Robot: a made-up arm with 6 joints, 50 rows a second.
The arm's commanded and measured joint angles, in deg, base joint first. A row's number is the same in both.
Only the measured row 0 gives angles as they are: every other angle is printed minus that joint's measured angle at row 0.
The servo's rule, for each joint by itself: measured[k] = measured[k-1] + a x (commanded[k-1-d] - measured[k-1]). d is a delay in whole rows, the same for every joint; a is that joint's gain. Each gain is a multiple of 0.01, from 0.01 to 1. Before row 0 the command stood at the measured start. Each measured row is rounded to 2 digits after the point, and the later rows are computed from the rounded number. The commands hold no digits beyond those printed.
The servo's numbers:
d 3
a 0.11 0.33 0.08 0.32 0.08 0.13
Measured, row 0:
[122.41, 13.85, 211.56, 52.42, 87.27, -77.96]
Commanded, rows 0 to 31:
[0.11, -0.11, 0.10, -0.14, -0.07, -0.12]
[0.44, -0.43, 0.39, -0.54, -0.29, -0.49]
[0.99, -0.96, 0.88, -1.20, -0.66, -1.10]
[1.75, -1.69, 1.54, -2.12, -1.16, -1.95]
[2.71, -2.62, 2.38, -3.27, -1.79, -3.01]
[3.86, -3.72, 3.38, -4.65, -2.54, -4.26]
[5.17, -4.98, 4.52, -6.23, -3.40, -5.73]
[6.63, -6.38, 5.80, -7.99, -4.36, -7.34]
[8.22, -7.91, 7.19, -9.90, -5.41, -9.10]
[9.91, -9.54, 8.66, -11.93, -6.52, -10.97]
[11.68, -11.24, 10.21, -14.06, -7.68, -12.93]
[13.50, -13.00, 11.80, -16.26, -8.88, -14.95]
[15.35, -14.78, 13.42, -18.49, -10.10, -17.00]
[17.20, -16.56, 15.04, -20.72, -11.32, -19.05]
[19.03, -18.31, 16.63, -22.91, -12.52, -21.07]
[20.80, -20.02, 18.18, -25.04, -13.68, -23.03]
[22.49, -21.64, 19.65, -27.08, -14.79, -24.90]
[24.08, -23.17, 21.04, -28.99, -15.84, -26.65]
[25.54, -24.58, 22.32, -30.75, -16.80, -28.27]
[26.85, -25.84, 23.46, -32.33, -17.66, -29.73]
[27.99, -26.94, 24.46, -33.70, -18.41, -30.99]
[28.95, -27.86, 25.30, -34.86, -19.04, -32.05]
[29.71, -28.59, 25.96, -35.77, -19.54, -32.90]
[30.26, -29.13, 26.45, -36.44, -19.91, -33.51]
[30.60, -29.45, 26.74, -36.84, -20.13, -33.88]
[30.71, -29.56, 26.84, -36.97, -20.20, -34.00]
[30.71, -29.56, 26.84, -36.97, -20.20, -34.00]
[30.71, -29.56, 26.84, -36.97, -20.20, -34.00]
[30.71, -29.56, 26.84, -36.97, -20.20, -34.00]
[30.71, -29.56, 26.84, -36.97, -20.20, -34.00]
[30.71, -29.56, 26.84, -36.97, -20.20, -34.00]
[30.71, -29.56, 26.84, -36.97, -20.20, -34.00]
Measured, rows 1 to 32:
[0.00, 0.00, 0.00, 0.00, 0.00, 0.00]
[0.00, 0.00, 0.00, 0.00, 0.00, 0.00]
[0.00, 0.00, 0.00, 0.00, 0.00, 0.00]
[0.01, -0.04, 0.01, -0.04, -0.01, -0.02]
[0.06, -0.17, 0.04, -0.20, -0.03, -0.08]
[0.16, -0.43, 0.11, -0.52, -0.08, -0.21]
[0.33, -0.85, 0.22, -1.03, -0.17, -0.44]
[0.59, -1.43, 0.39, -1.75, -0.30, -0.77]
[0.95, -2.19, 0.63, -2.68, -0.48, -1.22]
[1.41, -3.11, 0.94, -3.82, -0.71, -1.81]
[1.98, -4.19, 1.33, -5.15, -1.00, -2.53]
[2.67, -5.42, 1.80, -6.67, -1.35, -3.38]
[3.47, -6.78, 2.35, -8.35, -1.76, -4.37]
[4.37, -8.25, 2.98, -10.18, -2.23, -5.48]
[5.37, -9.82, 3.69, -12.13, -2.76, -6.71]
[6.47, -11.46, 4.47, -14.17, -3.35, -8.05]
[7.65, -13.14, 5.32, -16.27, -3.99, -9.48]
[8.90, -14.85, 6.22, -18.39, -4.67, -10.99]
[10.21, -16.56, 7.18, -20.52, -5.39, -12.56]
[11.56, -18.24, 8.18, -22.62, -6.14, -14.16]
[12.94, -19.87, 9.21, -24.66, -6.92, -15.78]
[14.33, -21.42, 10.26, -26.61, -7.71, -17.40]
[15.71, -22.88, 11.32, -28.44, -8.51, -19.00]
[17.06, -24.22, 12.37, -30.12, -9.30, -20.56]
[18.37, -25.42, 13.40, -31.64, -10.08, -22.05]
[19.62, -26.47, 14.40, -32.96, -10.84, -23.46]
[20.79, -27.35, 15.36, -34.07, -11.57, -24.77]
[21.87, -28.04, 16.27, -34.96, -12.25, -25.95]
[22.84, -28.54, 17.12, -35.60, -12.89, -27.00]
[23.71, -28.88, 17.90, -36.04, -13.47, -27.91]
[24.48, -29.10, 18.62, -36.34, -14.01, -28.70]
[25.17, -29.25, 19.28, -36.54, -14.51, -29.39]

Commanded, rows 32 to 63:
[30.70, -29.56, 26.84, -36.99, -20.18, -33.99]
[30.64, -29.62, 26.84, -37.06, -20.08, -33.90]
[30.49, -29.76, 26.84, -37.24, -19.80, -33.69]
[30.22, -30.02, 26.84, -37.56, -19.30, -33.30]
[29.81, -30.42, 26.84, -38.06, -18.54, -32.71]
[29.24, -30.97, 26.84, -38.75, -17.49, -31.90]
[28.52, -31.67, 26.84, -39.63, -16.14, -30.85]
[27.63, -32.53, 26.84, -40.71, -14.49, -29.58]
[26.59, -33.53, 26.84, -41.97, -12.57, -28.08]
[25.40, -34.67, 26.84, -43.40, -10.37, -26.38]
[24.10, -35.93, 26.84, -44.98, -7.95, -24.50]
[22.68, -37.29, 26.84, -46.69, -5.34, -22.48]
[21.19, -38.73, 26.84, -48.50, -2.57, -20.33]
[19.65, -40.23, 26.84, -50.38, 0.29, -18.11]
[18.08, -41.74, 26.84, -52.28, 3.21, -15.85]
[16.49, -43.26, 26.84, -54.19, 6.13, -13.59]
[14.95, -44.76, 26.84, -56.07, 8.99, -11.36]
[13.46, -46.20, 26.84, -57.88, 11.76, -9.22]
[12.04, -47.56, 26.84, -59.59, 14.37, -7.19]
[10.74, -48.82, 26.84, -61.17, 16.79, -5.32]
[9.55, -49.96, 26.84, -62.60, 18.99, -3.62]
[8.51, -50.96, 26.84, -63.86, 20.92, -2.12]
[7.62, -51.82, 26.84, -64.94, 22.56, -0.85]
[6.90, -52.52, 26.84, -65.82, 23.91, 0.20]
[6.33, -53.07, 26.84, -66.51, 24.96, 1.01]
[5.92, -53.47, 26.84, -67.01, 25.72, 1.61]
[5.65, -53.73, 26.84, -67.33, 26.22, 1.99]
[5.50, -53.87, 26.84, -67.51, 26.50, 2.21]
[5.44, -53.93, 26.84, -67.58, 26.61, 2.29]
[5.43, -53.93, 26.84, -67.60, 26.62, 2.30]
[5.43, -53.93, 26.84, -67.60, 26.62, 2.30]
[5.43, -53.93, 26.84, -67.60, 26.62, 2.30]
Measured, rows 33 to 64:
[25.78, -29.35, 19.88, -36.68, -14.97, -29.99]
[26.32, -29.42, 20.44, -36.77, -15.39, -30.51]
[26.80, -29.47, 20.95, -36.83, -15.77, -30.96]
[27.23, -29.50, 21.42, -36.88, -16.12, -31.35]
[27.61, -29.54, 21.85, -36.94, -16.44, -31.68]
[27.93, -29.61, 22.25, -37.04, -16.71, -31.94]
[28.18, -29.75, 22.62, -37.21, -16.92, -32.12]
[28.36, -29.97, 22.96, -37.48, -17.05, -32.20]
[28.46, -30.30, 23.27, -37.89, -17.09, -32.16]
[28.47, -30.75, 23.56, -38.45, -17.01, -31.99]
[28.38, -31.34, 23.82, -39.17, -16.81, -31.68]
[28.18, -32.06, 24.06, -40.07, -16.47, -31.21]
[27.87, -32.92, 24.28, -41.14, -15.98, -30.58]
[27.46, -33.91, 24.48, -42.37, -15.34, -29.79]
[26.93, -35.03, 24.67, -43.75, -14.54, -28.84]
[26.30, -36.25, 24.84, -45.27, -13.58, -27.73]
[25.57, -37.56, 25.00, -46.91, -12.47, -26.48]
[24.75, -38.94, 25.15, -48.63, -11.22, -25.10]
[23.84, -40.37, 25.29, -50.41, -9.83, -23.60]
[22.86, -41.82, 25.41, -52.22, -8.32, -22.01]
[21.83, -43.27, 25.52, -54.03, -6.71, -20.35]
[20.75, -44.69, 25.63, -55.81, -5.02, -18.64]
[19.65, -46.05, 25.73, -57.53, -3.28, -16.91]
[18.54, -47.34, 25.82, -59.15, -1.50, -15.18]
[17.44, -48.53, 25.90, -60.66, 0.29, -13.48]
[16.36, -49.62, 25.98, -62.03, 2.07, -11.84]
[15.32, -50.58, 26.05, -63.24, 3.82, -10.27]
[14.33, -51.40, 26.11, -64.29, 5.51, -8.80]
[13.40, -52.08, 26.17, -65.16, 7.13, -7.45]
[12.55, -52.62, 26.22, -65.85, 8.66, -6.22]
[11.77, -53.03, 26.27, -66.38, 10.09, -5.12]
[11.07, -53.33, 26.32, -66.76, 11.41, -4.16]

